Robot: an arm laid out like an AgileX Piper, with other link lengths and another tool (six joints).
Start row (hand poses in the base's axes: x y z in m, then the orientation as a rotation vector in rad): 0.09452 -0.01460 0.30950 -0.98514 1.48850 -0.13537
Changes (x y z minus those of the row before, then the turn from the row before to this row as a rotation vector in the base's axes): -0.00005 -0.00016 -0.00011 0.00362 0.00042 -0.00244; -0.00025 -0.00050 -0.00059 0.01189 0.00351 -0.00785; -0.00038 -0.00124 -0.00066 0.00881 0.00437 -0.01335; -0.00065 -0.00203 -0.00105 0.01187 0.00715 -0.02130; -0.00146 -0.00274 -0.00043 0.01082 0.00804 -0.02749; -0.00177 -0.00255 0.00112 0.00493 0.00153 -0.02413; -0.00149 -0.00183 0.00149 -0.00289 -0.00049 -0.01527; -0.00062 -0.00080 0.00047 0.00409 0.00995 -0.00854; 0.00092 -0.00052 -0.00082 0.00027 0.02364 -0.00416
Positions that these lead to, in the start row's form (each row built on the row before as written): 0.09447 -0.01476 0.30939 -0.98053 1.48990 -0.13419; 0.09422 -0.01526 0.30880 -0.96590 1.49633 -0.12918; 0.09384 -0.01650 0.30814 -0.94981 1.50642 -0.13007; 0.09319 -0.01853 0.30709 -0.92582 1.52266 -0.13307; 0.09173 -0.02127 0.30666 -0.89804 1.54255 -0.14093; 0.08996 -0.02382 0.30778 -0.87605 1.55492 -0.15376; 0.08847 -0.02565 0.30927 -0.86651 1.56157 -0.16723; 0.08785 -0.02645 0.30974 -0.85875 1.57458 -0.16604; 0.08877 -0.02697 0.30892 -0.86006 1.59850 -0.15917
